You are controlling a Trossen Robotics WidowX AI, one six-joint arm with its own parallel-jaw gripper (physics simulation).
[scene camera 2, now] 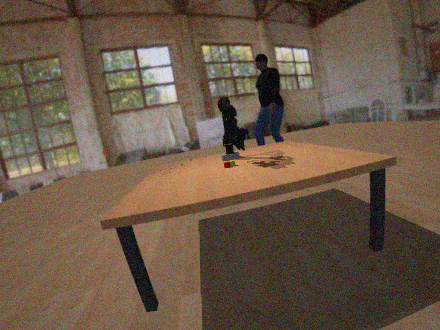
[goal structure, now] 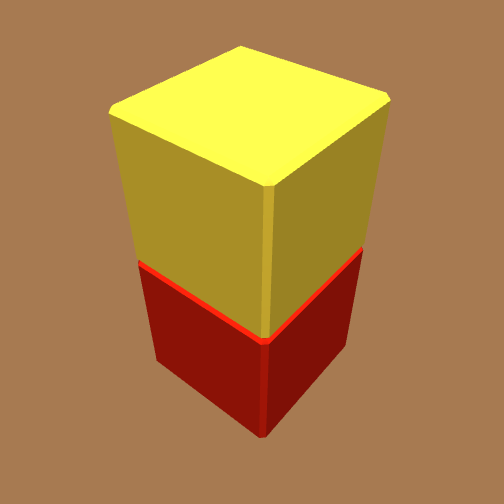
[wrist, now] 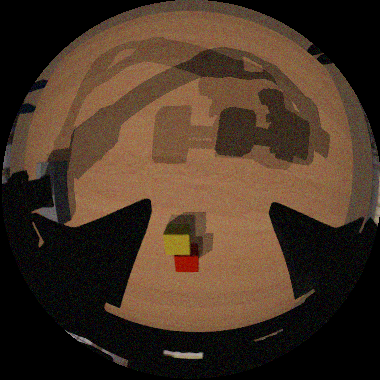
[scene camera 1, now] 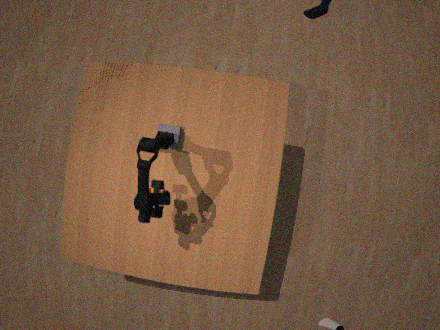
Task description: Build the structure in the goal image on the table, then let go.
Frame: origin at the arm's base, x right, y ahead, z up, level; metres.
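Seen in the pictures: gripper, between the fingertips: (scene camera 2: 241,150) (wrist: 214,207); arm's base, origin of its link: (scene camera 2: 230,153) (wrist: 45,191) (scene camera 1: 167,139).
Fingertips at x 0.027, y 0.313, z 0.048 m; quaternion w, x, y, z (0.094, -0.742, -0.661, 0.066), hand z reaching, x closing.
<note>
Pixels of each thing's top centre, then the offset from my fingertips to it. Level surfaces: height alone.
- red cube, centre of its top: (wrist: 186,264) (scene camera 1: 147,191) (scene camera 2: 226,162) dx +0.101, dy -0.032, dz -0.058 m
- yellow cube, centre of its top: (wrist: 176,245) (scene camera 1: 153,189) (scene camera 2: 231,160) dx +0.066, dy -0.041, dz -0.058 m
- table, height of its surface: dz -0.091 m
A red cube (scene camera 1: 149,190) (scene camera 2: 227,164) (wrist: 186,264) and a yellow cube (scene camera 1: 153,190) (scene camera 2: 232,163) (wrist: 177,244) sit next to each other on the table (scene camera 1: 225,110) (scene camera 2: 175,187) (wrist: 240,300). In the wrist view they are slightly offset sideways, and whether they touch is hard to tell. The yellow cube has a dark, shaded part. The arm partly hides both in scene camera 1. My gripper (wrist: 214,207) is open and empty, above the table. In the wrist view both cubes show low between its spread fingers, nearer the left finger.
The arm's grey base (scene camera 1: 170,129) (scene camera 2: 230,156) (wrist: 61,192) stands on the table behind the cubes in scene camera 2. Shadows of the arm fall across the table beside the cubes. A person (scene camera 2: 269,95) in a black top stands beyond the table.
</note>
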